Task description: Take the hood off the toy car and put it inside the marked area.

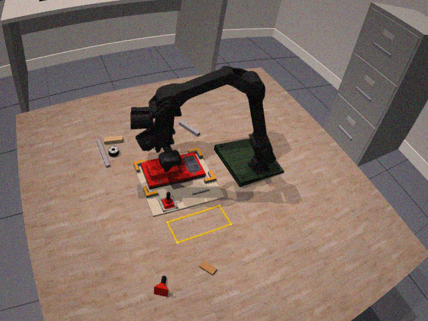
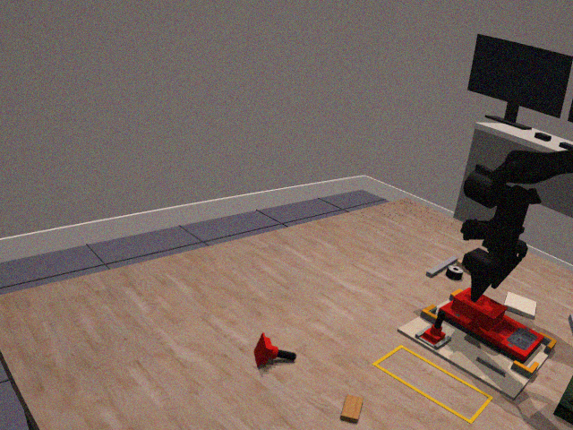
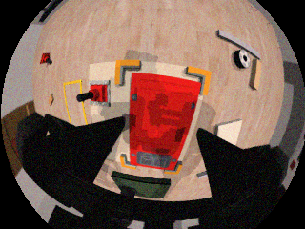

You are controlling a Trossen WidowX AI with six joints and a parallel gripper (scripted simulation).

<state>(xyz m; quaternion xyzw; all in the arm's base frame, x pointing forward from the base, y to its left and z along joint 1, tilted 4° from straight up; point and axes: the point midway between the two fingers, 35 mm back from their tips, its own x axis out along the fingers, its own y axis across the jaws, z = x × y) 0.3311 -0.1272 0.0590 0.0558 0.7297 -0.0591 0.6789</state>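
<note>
The hood is 30 mm below my gripper tip. Also, from my gripper tip: wheel 170 mm to the right, 110 mm ahead, 60 mm below; white tile 160 mm to the right, 70 mm behind, 60 mm below.
</note>
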